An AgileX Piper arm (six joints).
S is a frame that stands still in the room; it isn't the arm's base.
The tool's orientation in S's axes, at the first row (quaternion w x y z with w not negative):
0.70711 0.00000 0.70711 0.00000
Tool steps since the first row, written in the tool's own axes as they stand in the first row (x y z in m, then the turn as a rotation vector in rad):
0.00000 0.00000 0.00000 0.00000 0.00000 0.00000
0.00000 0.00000 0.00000 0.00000 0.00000 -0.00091
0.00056 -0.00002 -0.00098 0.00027 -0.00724 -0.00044
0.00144 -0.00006 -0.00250 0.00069 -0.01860 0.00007
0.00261 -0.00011 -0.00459 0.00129 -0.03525 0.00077
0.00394 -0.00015 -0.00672 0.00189 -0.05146 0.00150
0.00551 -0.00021 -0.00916 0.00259 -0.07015 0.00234
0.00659 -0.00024 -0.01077 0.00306 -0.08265 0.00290
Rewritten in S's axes. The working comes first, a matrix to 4 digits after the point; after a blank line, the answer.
The tool's axes in the first row as the columns of a matrix, in S's axes (used below as rounded here):
0.0000 0.0000 1.0000
0.0000 1.0000 0.0000
-1.0000 0.0000 0.0000

0.00000 0.00000 0.00000 0.00000 0.00000 0.00000
0.00000 0.00000 0.00000 -0.00091 0.00000 0.00000
-0.00098 -0.00002 -0.00056 -0.00044 -0.00724 -0.00027
-0.00250 -0.00006 -0.00144 0.00007 -0.01860 -0.00069
-0.00459 -0.00011 -0.00261 0.00077 -0.03525 -0.00129
-0.00672 -0.00015 -0.00394 0.00150 -0.05146 -0.00189
-0.00916 -0.00021 -0.00551 0.00234 -0.07015 -0.00259
-0.01077 -0.00024 -0.00659 0.00290 -0.08265 -0.00306

